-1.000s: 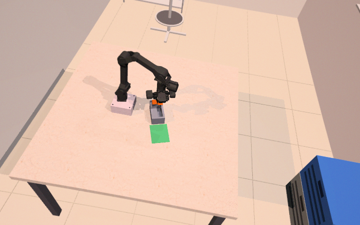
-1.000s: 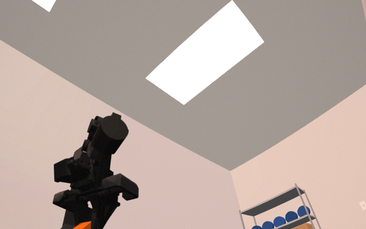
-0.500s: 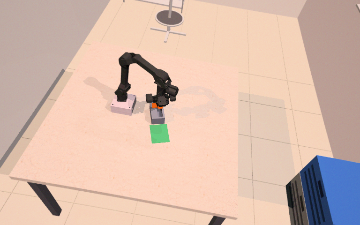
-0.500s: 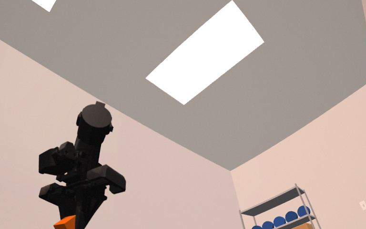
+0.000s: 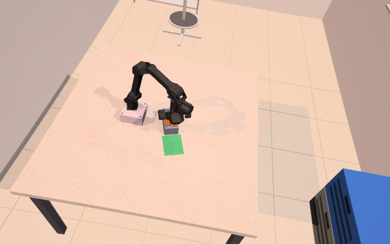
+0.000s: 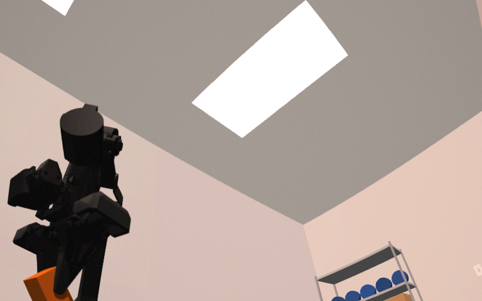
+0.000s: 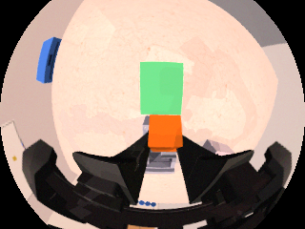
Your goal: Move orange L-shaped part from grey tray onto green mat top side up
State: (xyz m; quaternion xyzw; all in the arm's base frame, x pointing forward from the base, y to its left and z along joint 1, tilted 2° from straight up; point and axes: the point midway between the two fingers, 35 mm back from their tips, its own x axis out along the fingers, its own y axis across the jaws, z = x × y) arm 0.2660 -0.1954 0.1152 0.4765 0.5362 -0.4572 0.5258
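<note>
My gripper tip is now 5 cm to the left of the green mat and 17 cm above it. The rest, counted from my gripper tip: orange L-shaped part 2 cm behind, 3 cm to the left, 3 cm below.
</note>
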